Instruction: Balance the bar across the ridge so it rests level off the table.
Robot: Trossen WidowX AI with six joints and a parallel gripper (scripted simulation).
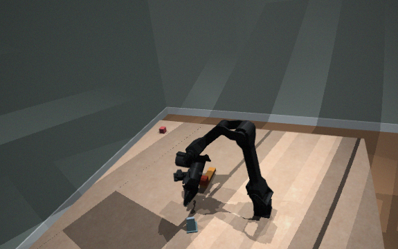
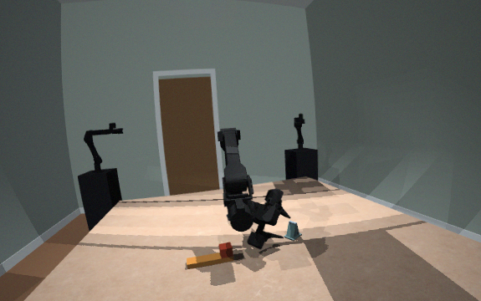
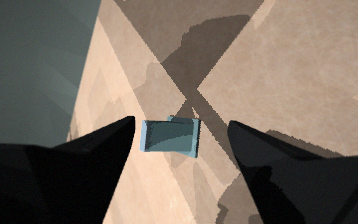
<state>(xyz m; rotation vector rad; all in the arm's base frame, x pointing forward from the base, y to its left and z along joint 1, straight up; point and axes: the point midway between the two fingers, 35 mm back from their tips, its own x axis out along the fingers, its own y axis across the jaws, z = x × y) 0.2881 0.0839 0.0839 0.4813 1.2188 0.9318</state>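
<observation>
Right now my gripper tip is 230 mm to the left of the bar and 40 mm above it. From my gripper tip the other things lie so: red cube 450 mm ahead, 610 mm to the right, 50 mm below.
</observation>
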